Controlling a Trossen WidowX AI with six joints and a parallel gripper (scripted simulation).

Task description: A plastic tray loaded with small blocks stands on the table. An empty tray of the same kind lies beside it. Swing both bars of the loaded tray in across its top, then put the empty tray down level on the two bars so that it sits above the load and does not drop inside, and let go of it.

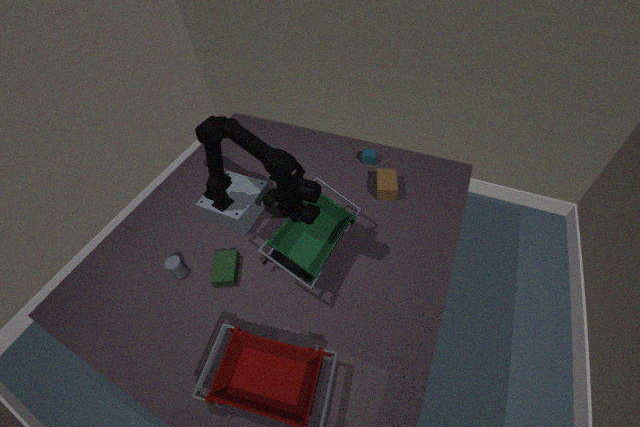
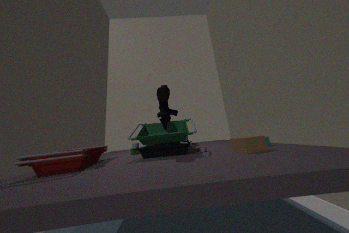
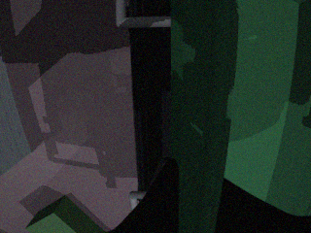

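My gripper tip is now 80 mm short of the green tray and 10 mm to the right of it. Round my gripper tip: orange block 400 mm to the left, 150 mm ahead, 110 mm below; then grey cylinder 330 mm to the right, 300 mm behind, 100 mm below; then green block 230 mm to the right, 150 mm behind, 120 mm below.
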